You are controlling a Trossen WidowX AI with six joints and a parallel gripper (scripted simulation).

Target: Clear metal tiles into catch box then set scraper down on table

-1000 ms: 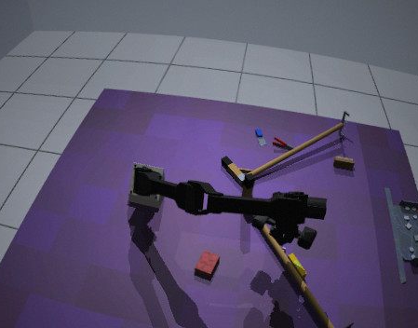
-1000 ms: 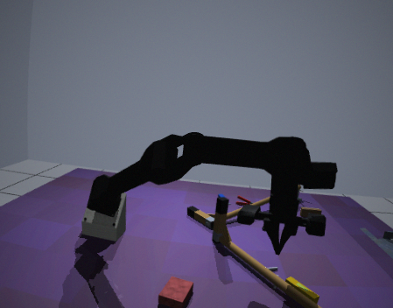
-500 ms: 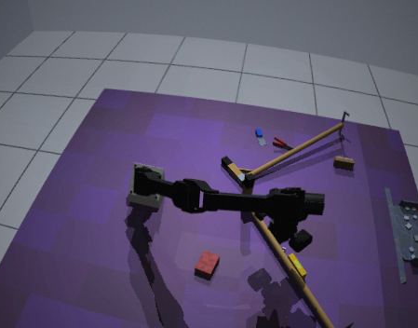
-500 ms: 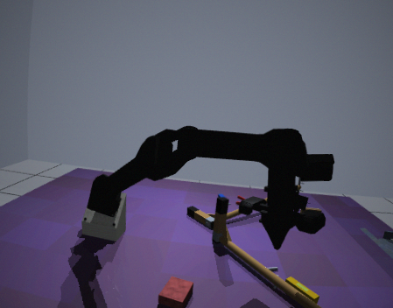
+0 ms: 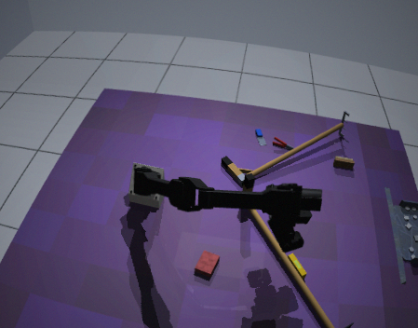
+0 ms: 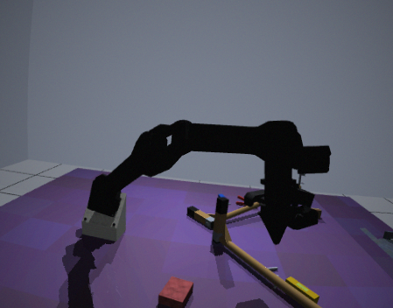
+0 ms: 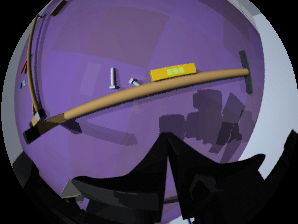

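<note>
My gripper tip is 70 mm above the long scraper, 40 mm short of it and 10 mm to the right of it. Also, from my gripper tip: red block: 200 mm behind, 120 mm below, 70 mm to the right; yellow block: 110 mm below, 90 mm ahead; brown block: 560 mm to the left, 200 mm ahead, 120 mm below.
</note>
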